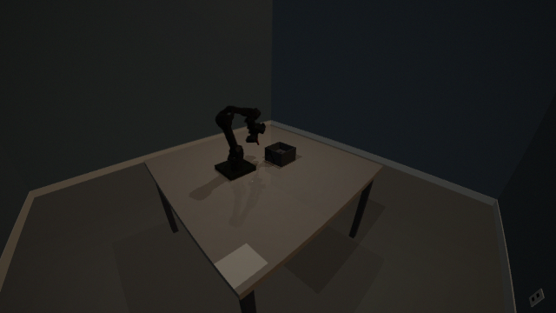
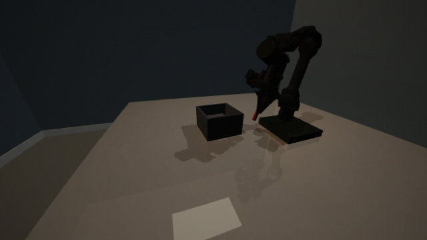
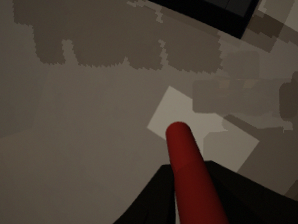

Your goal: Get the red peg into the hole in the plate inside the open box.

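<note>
The grey plate lies 130 mm ahead of my gripper tip, 120 mm to the right of it and 80 mm below it. Round my gripper tip: red peg (10 mm to the right, 10 mm above); dark box (130 mm ahead, 120 mm to the right, 100 mm below).
</note>
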